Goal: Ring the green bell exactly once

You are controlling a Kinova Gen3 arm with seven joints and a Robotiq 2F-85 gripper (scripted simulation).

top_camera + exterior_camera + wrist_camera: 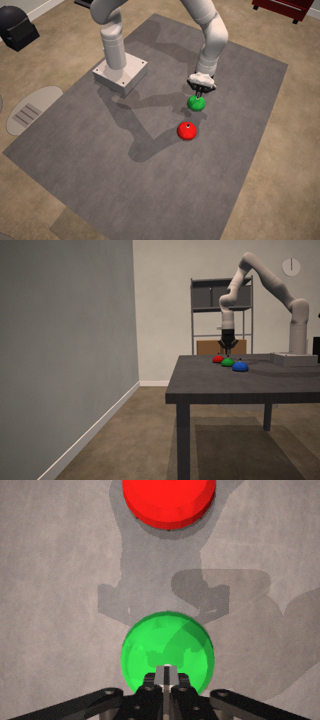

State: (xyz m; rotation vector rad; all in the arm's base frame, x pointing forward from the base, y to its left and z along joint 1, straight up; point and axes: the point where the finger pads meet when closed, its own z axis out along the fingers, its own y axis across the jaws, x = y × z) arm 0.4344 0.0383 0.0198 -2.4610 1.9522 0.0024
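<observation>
My hand is 4 cm above the green bell. Also, from my hand: red bell: 15 cm to the right, 4 cm below, 4 cm ahead; then blue bell: 15 cm to the left, 4 cm below, 4 cm behind.
</observation>
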